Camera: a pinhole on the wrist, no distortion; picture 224 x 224 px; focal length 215.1 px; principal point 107.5 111.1 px. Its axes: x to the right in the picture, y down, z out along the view. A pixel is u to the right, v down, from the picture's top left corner.
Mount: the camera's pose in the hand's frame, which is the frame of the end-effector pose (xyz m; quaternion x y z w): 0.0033 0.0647 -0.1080 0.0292 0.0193 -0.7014 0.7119
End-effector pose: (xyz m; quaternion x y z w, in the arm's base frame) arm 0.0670 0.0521 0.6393 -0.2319 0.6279 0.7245 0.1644
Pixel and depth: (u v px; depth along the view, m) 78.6 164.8 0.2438
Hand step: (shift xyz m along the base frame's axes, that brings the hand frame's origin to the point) -0.1117 0.1204 0.0496
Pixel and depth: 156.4 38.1 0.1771
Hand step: 0.0346 0.0654 0.0481
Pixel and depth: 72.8 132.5 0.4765
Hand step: -0.1424 0.3486 0.1066
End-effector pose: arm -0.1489 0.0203 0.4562 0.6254 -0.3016 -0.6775 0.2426
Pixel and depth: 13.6 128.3 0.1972
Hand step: -0.1024 -0.0968 0.0906
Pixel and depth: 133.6 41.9 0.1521
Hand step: -0.0385 0.0132 0.0597
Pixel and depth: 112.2 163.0 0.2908
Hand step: -0.1904 -0.0575 -0.0142
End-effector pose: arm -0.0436 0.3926 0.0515 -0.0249 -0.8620 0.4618 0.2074
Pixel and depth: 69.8 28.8 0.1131
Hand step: 0.0247 0.0294 -0.0781
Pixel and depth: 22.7 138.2 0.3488
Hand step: -0.1586 -0.0848 -0.2523
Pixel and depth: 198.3 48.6 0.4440
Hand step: 0.0187 -0.3703 -0.0745
